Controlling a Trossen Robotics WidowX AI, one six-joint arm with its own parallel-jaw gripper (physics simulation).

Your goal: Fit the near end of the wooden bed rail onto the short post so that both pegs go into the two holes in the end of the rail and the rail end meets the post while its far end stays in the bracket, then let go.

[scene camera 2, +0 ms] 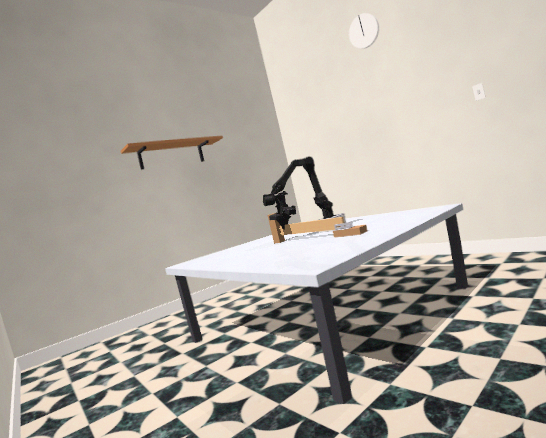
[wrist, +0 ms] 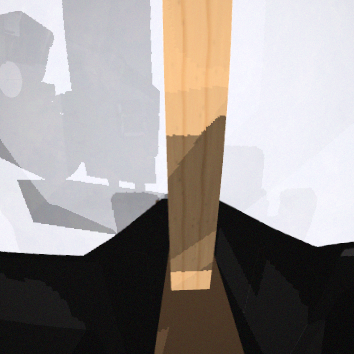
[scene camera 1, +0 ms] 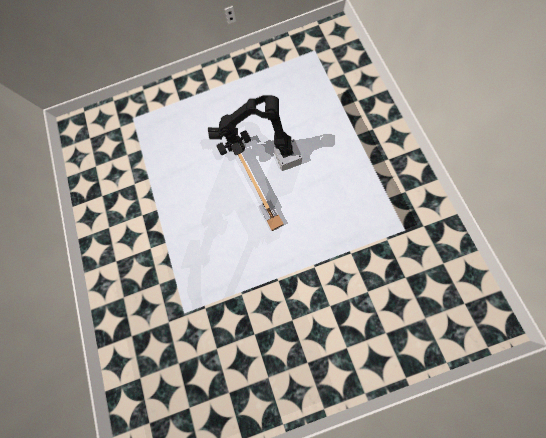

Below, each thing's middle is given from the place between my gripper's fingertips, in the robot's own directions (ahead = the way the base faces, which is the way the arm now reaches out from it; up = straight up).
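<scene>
Wooden post (wrist: 190, 313): 1 cm ahead of my hand, 1 cm above it, 7 cm to the right of it. Wooden bed rail (wrist: 196, 48): 3 cm behind my hand, 1 cm below it, 19 cm to the left of it.
</scene>
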